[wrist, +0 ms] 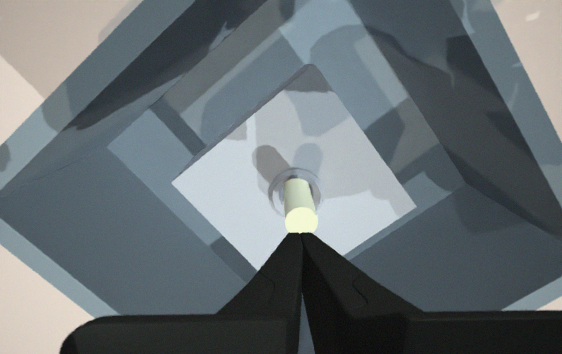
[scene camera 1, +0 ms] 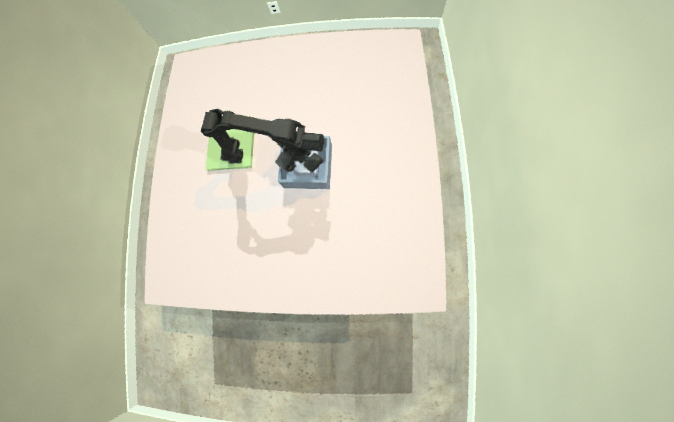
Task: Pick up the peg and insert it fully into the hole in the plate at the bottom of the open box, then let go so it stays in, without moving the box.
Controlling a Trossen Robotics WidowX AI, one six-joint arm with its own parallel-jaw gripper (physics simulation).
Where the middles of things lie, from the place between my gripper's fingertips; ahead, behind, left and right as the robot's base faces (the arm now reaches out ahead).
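Scene:
My hand: 60 mm above the blue-grey box (scene camera 1: 286, 179). Counted from my hand: pale green peg (wrist: 300, 215), 60 mm below; square plate (wrist: 302, 130), 70 mm below.

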